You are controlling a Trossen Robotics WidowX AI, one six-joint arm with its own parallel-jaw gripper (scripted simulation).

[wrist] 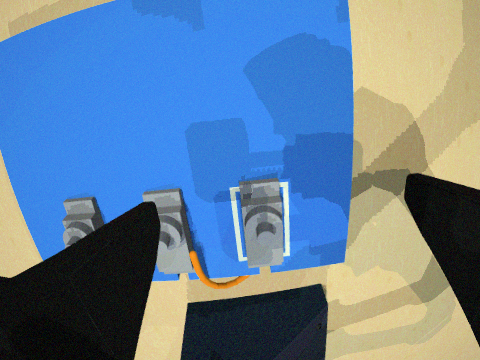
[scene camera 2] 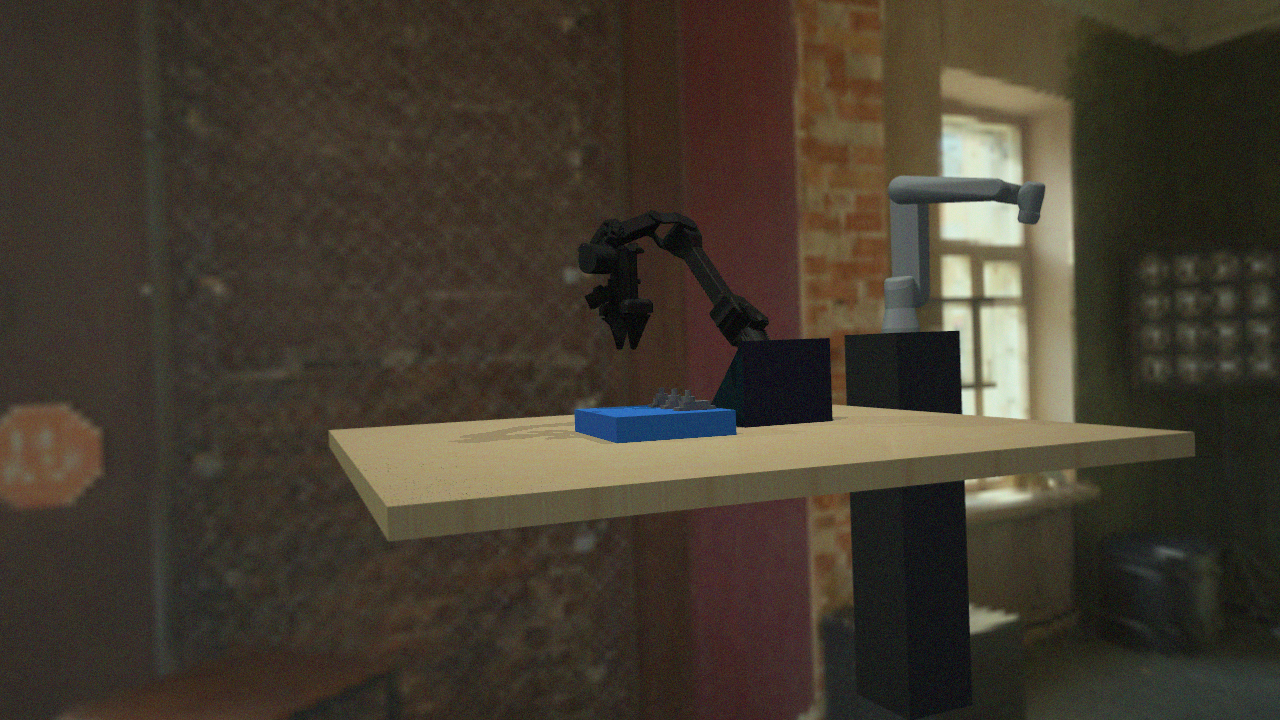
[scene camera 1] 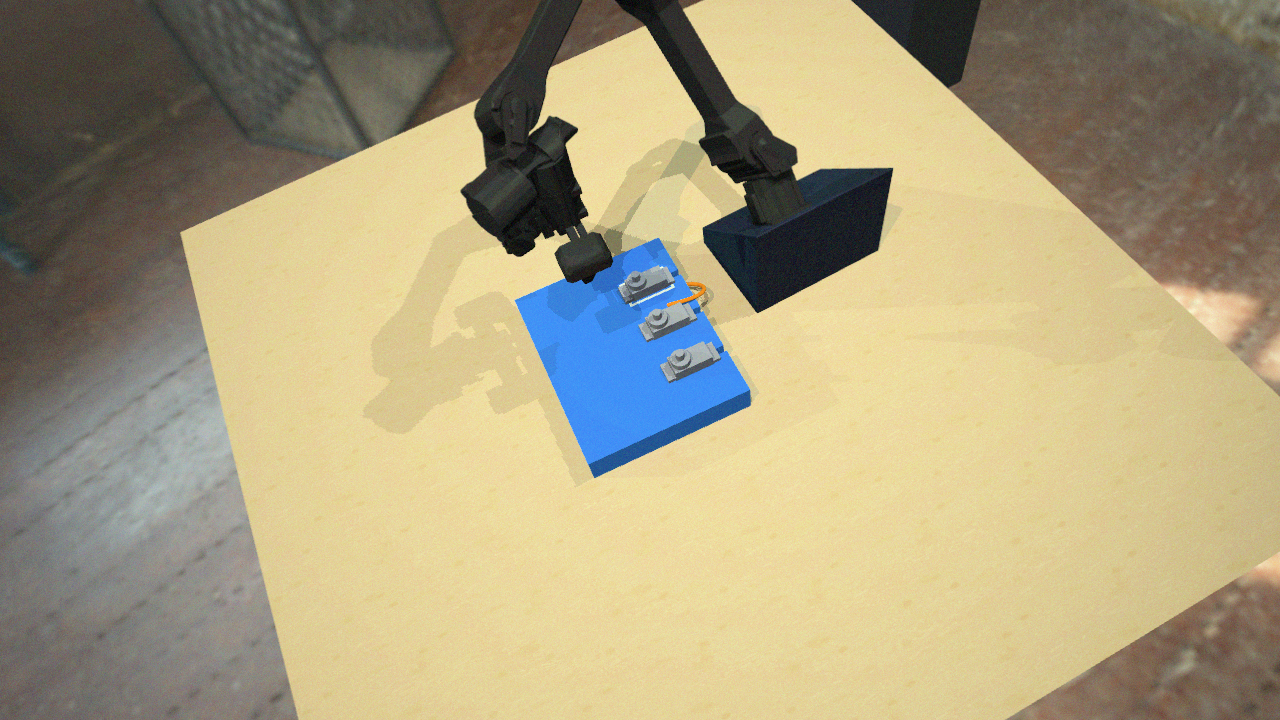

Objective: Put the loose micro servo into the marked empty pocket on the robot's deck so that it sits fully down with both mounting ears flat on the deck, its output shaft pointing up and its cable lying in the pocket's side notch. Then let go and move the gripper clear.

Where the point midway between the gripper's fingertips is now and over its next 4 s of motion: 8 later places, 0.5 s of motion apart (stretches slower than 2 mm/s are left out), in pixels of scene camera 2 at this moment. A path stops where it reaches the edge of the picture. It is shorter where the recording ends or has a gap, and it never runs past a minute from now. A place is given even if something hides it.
My gripper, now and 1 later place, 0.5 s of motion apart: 626, 349; 626, 336
